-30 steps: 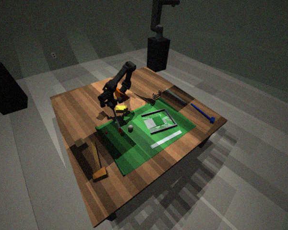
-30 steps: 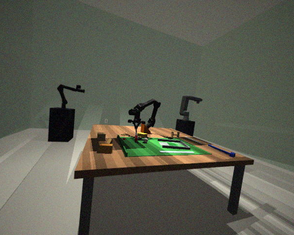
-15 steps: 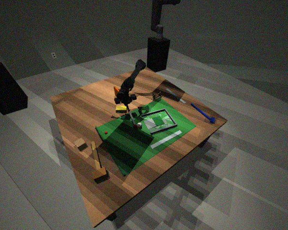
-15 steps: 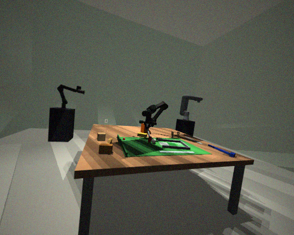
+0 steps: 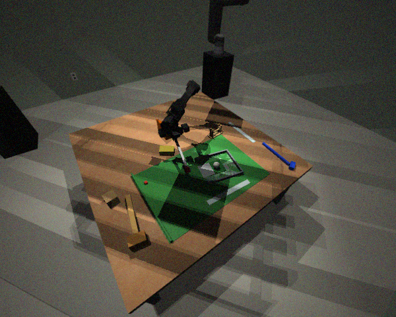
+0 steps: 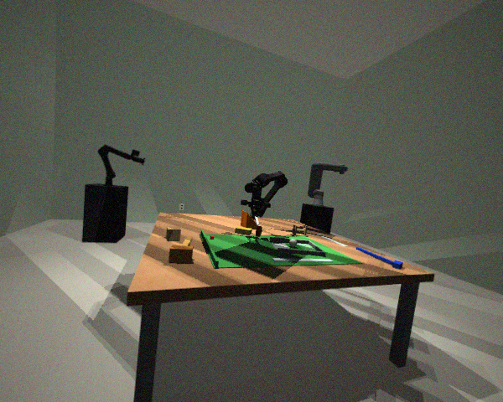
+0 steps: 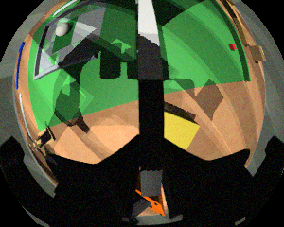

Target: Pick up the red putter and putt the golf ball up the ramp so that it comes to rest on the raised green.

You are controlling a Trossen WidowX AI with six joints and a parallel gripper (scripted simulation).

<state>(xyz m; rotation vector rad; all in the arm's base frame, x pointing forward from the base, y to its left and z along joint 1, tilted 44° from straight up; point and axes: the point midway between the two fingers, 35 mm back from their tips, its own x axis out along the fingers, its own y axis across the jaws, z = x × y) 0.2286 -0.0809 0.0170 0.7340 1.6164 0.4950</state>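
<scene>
The red putter is 12 cm ahead of my gripper tip, 2 cm to the right of it and 1 cm below it. Also, from my gripper tip: white golf ball: 25 cm ahead, 16 cm to the left, 9 cm below; then green mat: 26 cm ahead, 5 cm to the left, 12 cm below; then yellow block: 5 cm behind, 5 cm to the right, 10 cm below.
</scene>
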